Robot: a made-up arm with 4 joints. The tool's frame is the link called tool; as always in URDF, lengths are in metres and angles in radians. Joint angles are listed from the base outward. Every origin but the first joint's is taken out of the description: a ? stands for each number. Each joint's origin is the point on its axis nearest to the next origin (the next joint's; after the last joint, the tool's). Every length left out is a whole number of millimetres.
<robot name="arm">
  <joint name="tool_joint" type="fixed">
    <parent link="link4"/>
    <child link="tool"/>
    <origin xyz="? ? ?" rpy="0 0 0"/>
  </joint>
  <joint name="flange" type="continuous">
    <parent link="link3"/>
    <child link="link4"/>
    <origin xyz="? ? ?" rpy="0 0 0"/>
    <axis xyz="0 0 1"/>
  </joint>
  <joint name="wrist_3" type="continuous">
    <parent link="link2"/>
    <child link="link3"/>
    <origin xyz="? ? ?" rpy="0 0 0"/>
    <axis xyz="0 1 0"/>
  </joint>
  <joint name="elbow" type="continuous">
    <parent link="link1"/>
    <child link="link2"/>
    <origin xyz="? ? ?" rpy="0 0 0"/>
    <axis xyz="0 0 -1"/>
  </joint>
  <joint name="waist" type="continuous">
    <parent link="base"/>
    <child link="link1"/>
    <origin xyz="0 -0.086 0.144" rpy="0 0 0"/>
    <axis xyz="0 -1 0"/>
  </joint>
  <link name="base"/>
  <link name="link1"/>
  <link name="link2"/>
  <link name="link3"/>
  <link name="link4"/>
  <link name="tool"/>
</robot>
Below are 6 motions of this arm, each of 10 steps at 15 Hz.
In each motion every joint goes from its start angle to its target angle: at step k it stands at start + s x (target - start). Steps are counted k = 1, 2, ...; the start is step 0. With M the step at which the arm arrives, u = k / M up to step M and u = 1 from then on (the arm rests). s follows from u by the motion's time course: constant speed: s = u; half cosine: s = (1 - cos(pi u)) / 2; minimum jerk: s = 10 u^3 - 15 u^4 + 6 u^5.
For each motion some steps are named. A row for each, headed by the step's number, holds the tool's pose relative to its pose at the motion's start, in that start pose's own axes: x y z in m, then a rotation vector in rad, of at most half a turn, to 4 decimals.
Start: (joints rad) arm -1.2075 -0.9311 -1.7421 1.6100
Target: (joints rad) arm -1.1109 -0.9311 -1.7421 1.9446
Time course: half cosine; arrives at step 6
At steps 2, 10:
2: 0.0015 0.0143 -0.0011 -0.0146 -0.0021 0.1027
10: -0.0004 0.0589 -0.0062 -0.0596 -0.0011 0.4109

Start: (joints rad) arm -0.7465 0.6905 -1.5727 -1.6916
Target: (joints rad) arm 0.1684 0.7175 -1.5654 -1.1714
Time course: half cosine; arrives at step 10
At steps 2, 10:
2: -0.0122 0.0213 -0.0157 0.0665 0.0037 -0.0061
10: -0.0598 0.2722 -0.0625 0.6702 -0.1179 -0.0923

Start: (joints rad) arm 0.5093 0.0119 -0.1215 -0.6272
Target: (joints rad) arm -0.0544 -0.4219 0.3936 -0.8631
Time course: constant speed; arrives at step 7
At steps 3, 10:
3: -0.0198 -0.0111 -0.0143 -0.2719 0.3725 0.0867
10: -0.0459 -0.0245 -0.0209 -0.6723 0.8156 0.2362

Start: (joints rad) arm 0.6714 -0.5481 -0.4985 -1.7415
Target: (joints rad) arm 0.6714 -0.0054 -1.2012 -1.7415
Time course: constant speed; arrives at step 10
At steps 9, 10:
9: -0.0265 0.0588 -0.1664 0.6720 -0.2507 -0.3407
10: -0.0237 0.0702 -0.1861 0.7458 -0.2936 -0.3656

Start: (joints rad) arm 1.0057 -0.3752 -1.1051 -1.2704
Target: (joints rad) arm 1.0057 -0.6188 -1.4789 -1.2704
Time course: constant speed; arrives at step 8
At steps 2, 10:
2: -0.0004 -0.0189 0.0033 0.1057 0.0255 0.0248
10: 0.0012 -0.0696 0.0057 0.4250 0.1150 0.0674

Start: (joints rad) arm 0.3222 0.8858 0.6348 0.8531
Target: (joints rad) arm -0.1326 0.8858 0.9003 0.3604
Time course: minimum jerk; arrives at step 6
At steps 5, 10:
5: 0.0013 -0.1488 -0.1881 0.1064 0.5875 -0.6980
10: -0.0011 -0.1536 -0.1948 0.1058 0.6103 -0.7240

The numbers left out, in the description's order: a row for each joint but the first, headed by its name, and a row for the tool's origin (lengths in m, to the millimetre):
tool: 0.084 -0.054 0
flange: -0.065 0 0.132
wrist_3: 0.078 0.328 0
elbow: 0.087 0 -0.108

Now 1 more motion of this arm.
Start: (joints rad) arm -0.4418 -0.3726 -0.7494 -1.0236
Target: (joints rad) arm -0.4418 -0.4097 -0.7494 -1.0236
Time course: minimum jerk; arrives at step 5
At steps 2, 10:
2: -0.0004 -0.0021 0.0018 0.0042 0.0069 0.0086
10: -0.0011 -0.0065 0.0057 0.0131 0.0216 0.0272

